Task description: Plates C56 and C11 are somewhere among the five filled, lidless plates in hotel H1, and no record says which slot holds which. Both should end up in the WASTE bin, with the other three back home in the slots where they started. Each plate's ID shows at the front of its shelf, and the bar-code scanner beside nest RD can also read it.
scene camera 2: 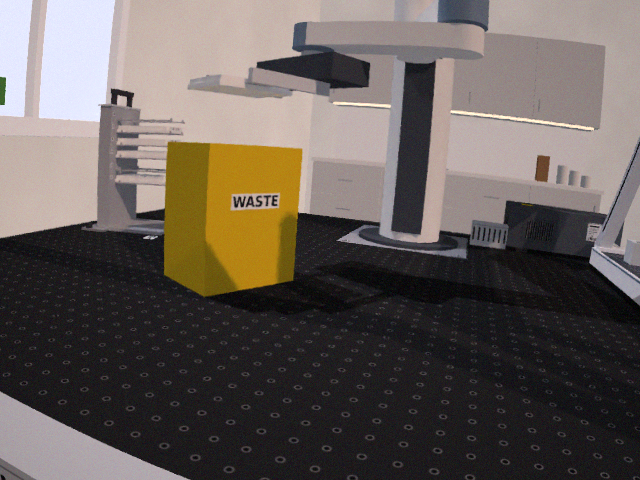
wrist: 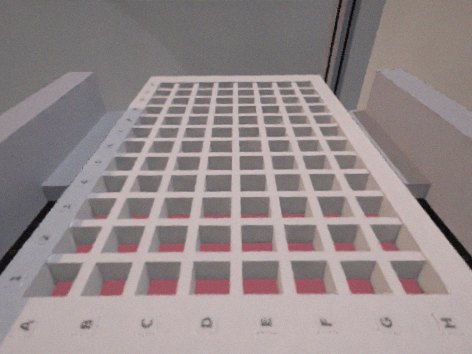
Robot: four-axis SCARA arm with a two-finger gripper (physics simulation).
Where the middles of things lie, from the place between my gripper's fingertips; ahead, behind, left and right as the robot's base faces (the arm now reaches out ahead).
Labels:
I see my gripper 2 cm past the plate C56 (scene camera 2: 225, 84), 1 cm to the right of it and 1 cm above it. The rest, counted from my hand: dark box (scene camera 2: 572, 227): 69 cm behind, 61 cm to the left, 24 cm below.

